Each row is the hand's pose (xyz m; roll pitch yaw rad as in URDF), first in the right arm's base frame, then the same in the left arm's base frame.
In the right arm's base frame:
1: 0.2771 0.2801 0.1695 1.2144 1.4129 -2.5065
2: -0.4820 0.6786 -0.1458 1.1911 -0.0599 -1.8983
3: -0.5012 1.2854 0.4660 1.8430 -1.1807 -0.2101
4: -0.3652 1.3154 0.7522 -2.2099 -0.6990 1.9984
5: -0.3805 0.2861 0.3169 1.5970 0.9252 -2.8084
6: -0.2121 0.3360 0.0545 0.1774 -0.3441 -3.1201
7: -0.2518 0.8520 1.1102 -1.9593 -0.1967 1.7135
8: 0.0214 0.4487 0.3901 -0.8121 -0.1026 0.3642
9: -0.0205 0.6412 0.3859 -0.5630 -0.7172 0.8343
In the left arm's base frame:
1: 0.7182 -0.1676 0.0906 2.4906 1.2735 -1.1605
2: 0.0291 0.0868 -0.4523 1.4661 -0.1636 -1.8368
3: -0.1763 0.7804 0.0163 1.0319 -1.3816 0.6665
4: -0.1141 0.8721 0.3147 -2.3453 -0.4298 2.1639
5: 0.0457 -0.2102 0.0862 2.0921 1.0220 -2.3035
6: 0.2673 -0.1860 -0.1374 0.3709 -0.1203 -3.0727
7: -0.0563 0.4897 0.7687 -2.1515 0.0243 1.8226
8: 0.4066 0.0057 0.2143 -1.0748 -0.2385 0.5015
9: 0.3535 0.1891 0.1652 -0.9455 -0.6901 1.1760

